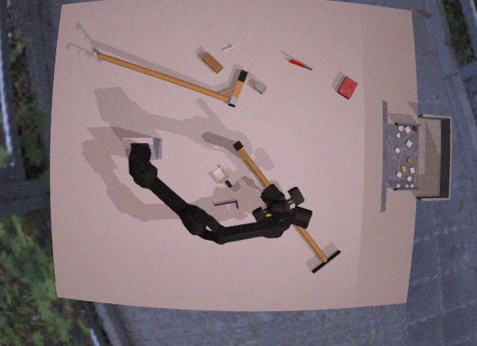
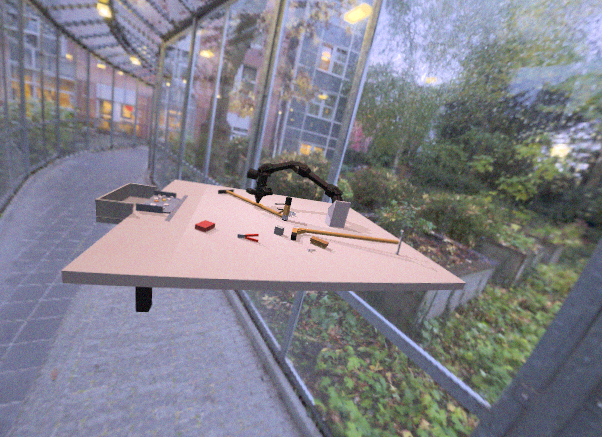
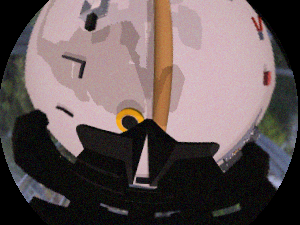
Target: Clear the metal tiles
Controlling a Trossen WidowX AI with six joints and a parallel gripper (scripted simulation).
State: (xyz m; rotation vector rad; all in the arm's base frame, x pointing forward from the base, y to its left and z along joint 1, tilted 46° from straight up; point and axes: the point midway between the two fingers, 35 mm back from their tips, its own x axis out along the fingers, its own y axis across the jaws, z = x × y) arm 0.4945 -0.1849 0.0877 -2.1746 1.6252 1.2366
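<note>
Now: the long scraper 3 cm ahead of my gripper tip, 1 cm to the right of it and 4 cm above it. From my gripper tip the other things lie so: black strip: 19 cm behind, 14 cm to the right, 2 cm below; hex key: 17 cm behind, 1 cm to the right, 2 cm below; yellow tape roll: 2 cm behind, 3 cm to the right, 1 cm below.
</note>
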